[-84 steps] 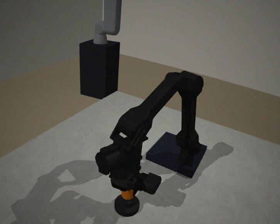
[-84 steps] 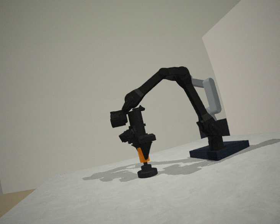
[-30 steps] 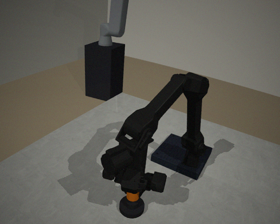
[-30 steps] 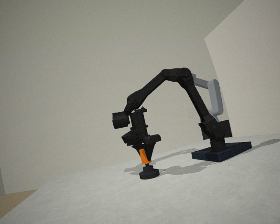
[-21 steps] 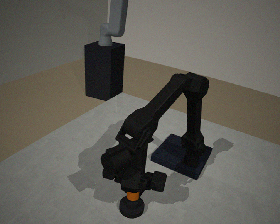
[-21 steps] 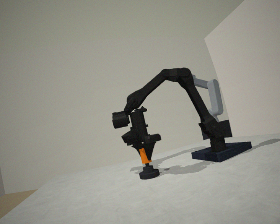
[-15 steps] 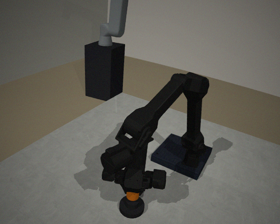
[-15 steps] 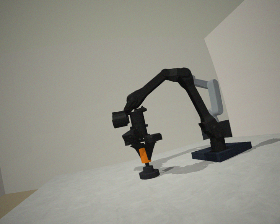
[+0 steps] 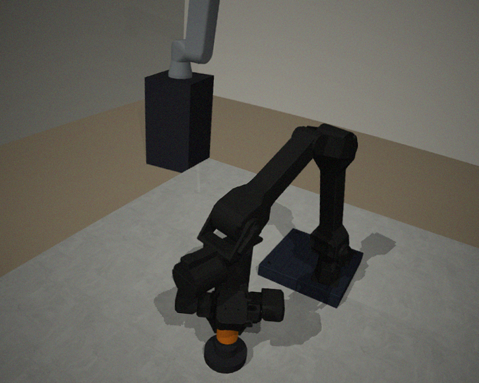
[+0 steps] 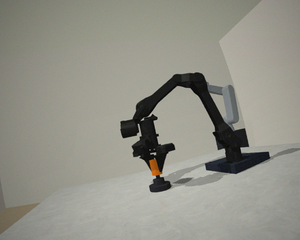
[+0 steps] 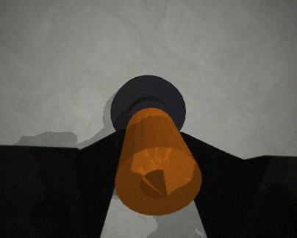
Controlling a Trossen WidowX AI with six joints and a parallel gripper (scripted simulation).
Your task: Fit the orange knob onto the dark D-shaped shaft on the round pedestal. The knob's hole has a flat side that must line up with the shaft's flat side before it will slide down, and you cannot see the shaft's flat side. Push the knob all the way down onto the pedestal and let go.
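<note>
Right now the orange knob is 20 mm above my gripper tip. The rest, counted from my gripper tip: dark round pedestal (40 mm below).
</note>
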